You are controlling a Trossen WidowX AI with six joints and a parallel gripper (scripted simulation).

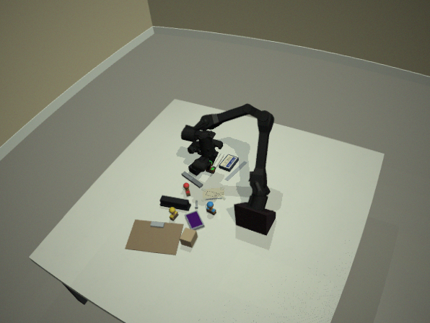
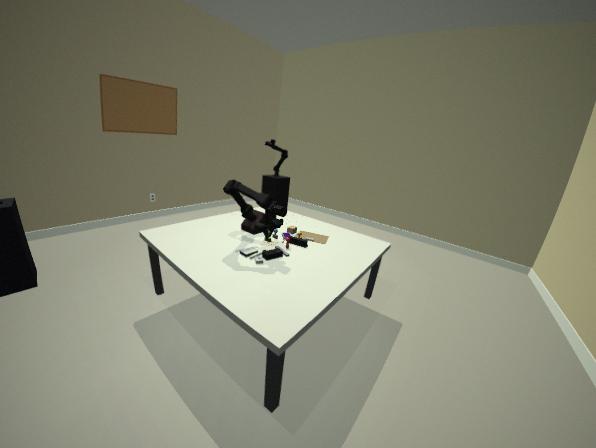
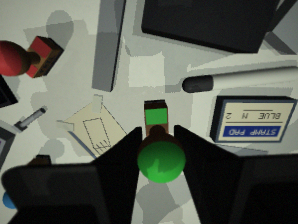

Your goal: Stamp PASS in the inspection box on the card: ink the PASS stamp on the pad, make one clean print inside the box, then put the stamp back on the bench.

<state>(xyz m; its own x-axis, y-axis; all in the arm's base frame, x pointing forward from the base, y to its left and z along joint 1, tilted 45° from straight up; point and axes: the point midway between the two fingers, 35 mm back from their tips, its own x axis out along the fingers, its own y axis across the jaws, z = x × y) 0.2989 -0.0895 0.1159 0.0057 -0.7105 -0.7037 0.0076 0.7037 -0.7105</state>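
Right now my gripper tip is 250 mm to the right of the purple pad, 70 mm above it and 50 mm past it. From my gripper tip the other things lie so: cream card 80 mm to the left, 80 mm below, 50 mm behind; green-knobbed stamp right at my gripper tip; pen 80 mm to the right, 70 mm below, 20 mm ahead.
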